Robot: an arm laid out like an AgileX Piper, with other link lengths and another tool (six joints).
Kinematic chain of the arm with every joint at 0, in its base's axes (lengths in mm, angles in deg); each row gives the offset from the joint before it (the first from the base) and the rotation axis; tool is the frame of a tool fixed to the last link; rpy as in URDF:
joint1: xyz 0 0 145.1 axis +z
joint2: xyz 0 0 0 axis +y
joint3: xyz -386.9 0 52.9 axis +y
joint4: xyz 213.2 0 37.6 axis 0.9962 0 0.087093
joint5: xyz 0 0 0 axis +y
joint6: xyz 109.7 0 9.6 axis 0.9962 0 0.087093
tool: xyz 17.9 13 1.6 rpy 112.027 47.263 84.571
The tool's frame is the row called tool.
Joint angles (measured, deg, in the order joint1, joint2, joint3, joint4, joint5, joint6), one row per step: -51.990 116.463 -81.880 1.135 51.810 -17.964; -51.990 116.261 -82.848 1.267 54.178 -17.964; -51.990 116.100 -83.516 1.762 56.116 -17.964; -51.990 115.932 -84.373 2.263 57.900 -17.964; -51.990 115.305 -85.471 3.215 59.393 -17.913; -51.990 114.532 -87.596 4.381 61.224 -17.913; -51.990 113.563 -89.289 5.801 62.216 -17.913; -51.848 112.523 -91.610 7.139 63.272 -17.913; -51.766 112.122 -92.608 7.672 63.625 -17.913
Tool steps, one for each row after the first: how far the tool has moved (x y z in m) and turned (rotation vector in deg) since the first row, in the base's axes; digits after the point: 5 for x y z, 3 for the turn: -0.00099 0.00176 0.00455 1.029 0.628 -0.021; -0.00150 0.00402 0.00795 2.188 0.945 -0.204; -0.00139 0.00554 0.01218 3.078 1.036 -0.371; -0.00026 0.00722 0.02095 3.452 0.180 -0.744; 0.00257 0.00751 0.03477 3.307 -1.371 -1.049; 0.00542 0.00856 0.04887 2.840 -3.489 -1.400; 0.00954 0.00951 0.06621 1.856 -5.962 -1.457; 0.01141 0.00991 0.07344 1.370 -7.031 -1.428
